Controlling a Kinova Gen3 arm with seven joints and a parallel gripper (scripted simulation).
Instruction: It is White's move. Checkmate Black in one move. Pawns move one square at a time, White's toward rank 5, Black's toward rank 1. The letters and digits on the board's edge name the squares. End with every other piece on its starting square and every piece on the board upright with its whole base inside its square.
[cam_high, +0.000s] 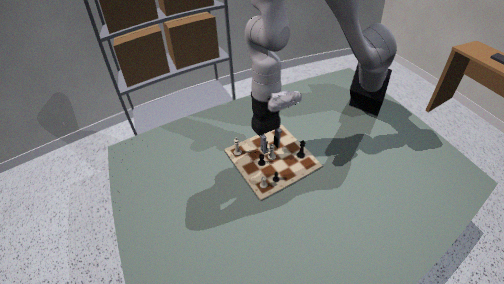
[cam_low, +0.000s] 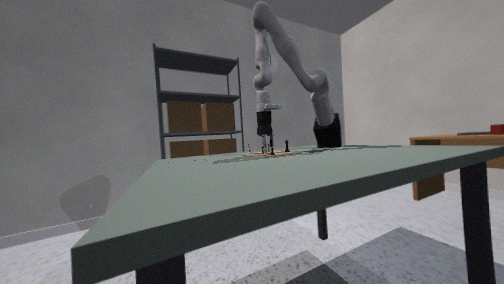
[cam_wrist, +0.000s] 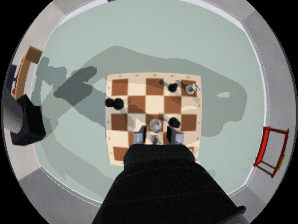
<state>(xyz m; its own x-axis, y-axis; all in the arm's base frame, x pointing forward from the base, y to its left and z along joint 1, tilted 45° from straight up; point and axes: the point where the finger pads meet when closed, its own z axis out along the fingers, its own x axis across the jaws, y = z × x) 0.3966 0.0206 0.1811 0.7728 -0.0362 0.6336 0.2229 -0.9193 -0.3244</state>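
My hand is 50 mm above the chessboard, 10 mm to the right of it and 10 mm past it. From my hand the other things lie so: tall black piece: 90 mm behind, 20 mm to the left, 20 mm below.
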